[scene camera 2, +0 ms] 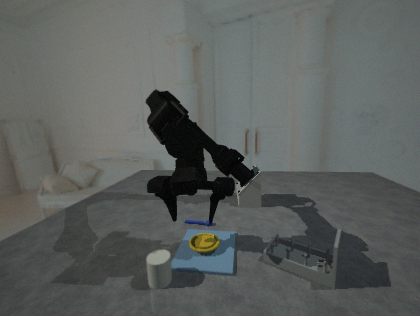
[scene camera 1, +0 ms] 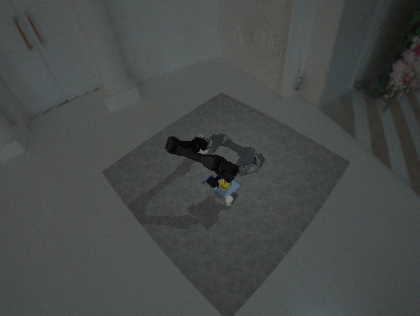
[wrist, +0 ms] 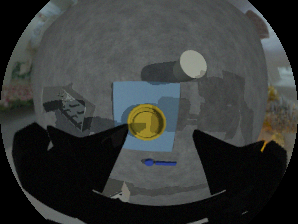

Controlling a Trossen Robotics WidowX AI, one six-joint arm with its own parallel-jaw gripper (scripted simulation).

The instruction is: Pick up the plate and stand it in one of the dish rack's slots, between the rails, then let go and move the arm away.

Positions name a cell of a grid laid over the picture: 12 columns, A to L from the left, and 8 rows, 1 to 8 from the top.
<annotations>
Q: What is the gripper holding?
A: Nothing.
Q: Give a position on a cream cup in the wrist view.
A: H3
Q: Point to a plate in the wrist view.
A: F5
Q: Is the gripper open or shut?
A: Open.
</annotations>
